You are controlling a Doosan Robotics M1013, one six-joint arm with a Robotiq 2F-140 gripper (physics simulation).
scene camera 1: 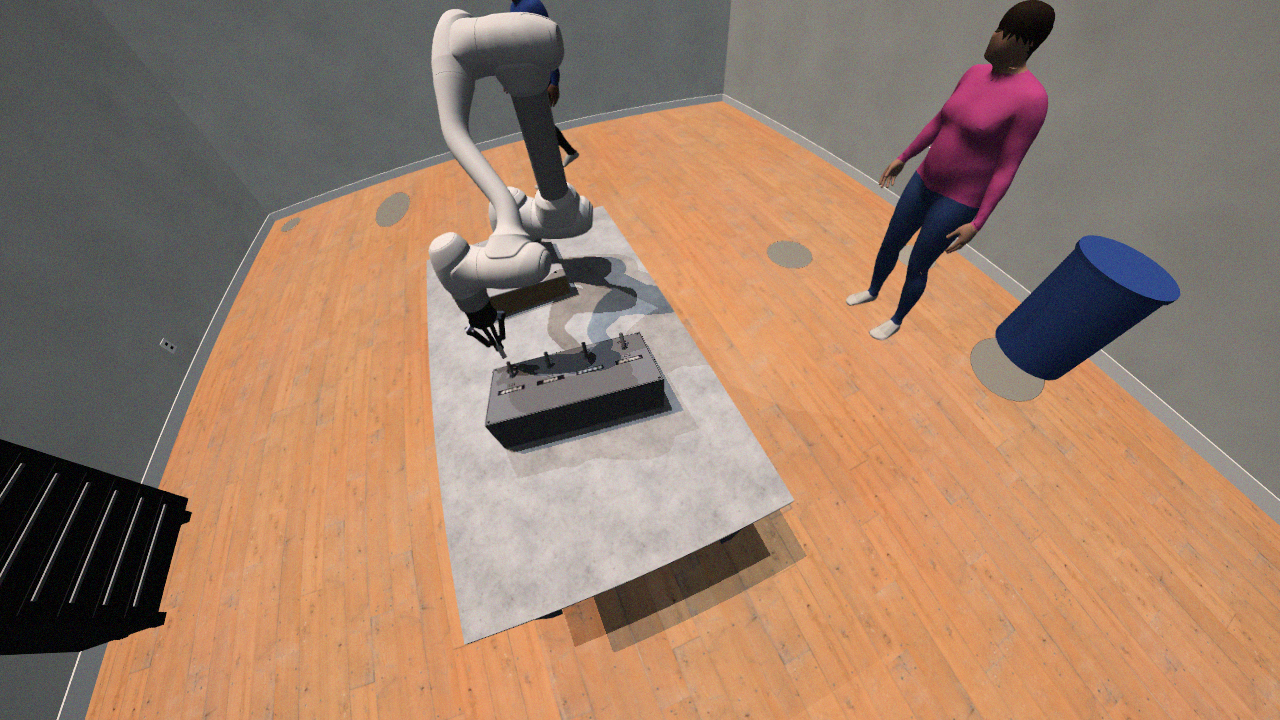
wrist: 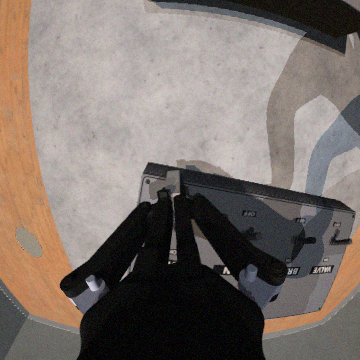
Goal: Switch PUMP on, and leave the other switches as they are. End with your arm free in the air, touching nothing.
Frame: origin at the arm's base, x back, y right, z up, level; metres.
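Seen in the pictures: gripper, fingertip midpoint: [scene camera 1: 503, 355] [wrist: 174, 179].
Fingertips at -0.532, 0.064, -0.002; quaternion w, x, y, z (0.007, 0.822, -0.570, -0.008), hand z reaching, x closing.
Observation:
Pixels of each thing's middle, then the offset from my fingertips to it, as dx, dy, dz. Level surfaces: height alone.
- grey switch box, body centre: [wrist: 251, 251] [scene camera 1: 573, 384] -0.143, -0.208, -0.036
- leftmost lever, body centre: [scene camera 1: 509, 368] -0.068, -0.024, +0.013
- FAN lever, body centre: [wrist: 251, 236] [scene camera 1: 547, 358] -0.062, -0.144, +0.013
- BRAKE lever, body centre: [wrist: 304, 240] [scene camera 1: 584, 349] -0.056, -0.264, +0.013
- VALVE lever, body centre: [wrist: 341, 241] [scene camera 1: 622, 339] -0.051, -0.384, +0.013
- pale table, surface height: dz -0.095
The grey switch box [scene camera 1: 572, 394] [wrist: 310, 295] stands on the table with a row of levers. My gripper [scene camera 1: 503, 354] [wrist: 174, 179] is shut and empty, its tips low at the box's back edge by the leftmost lever [scene camera 1: 511, 368] in the scene view. This is the PUMP end; in the wrist view the fingers hide that lever and most of its label. I cannot tell which way it tilts, or whether the tips touch it. The FAN lever [scene camera 1: 547, 360] [wrist: 252, 234], BRAKE lever [scene camera 1: 585, 350] [wrist: 305, 240] and VALVE lever [scene camera 1: 622, 341] [wrist: 342, 241] lean toward their OFF marks.
The pale table [scene camera 1: 608, 537] [wrist: 100, 90] carries a second dark box [scene camera 1: 535, 293] [wrist: 280, 17] behind the switch box, near the arm's base. A person in pink [scene camera 1: 980, 134] and a blue barrel [scene camera 1: 1078, 308] are at the right. A black slatted unit [scene camera 1: 80, 617] is at the left.

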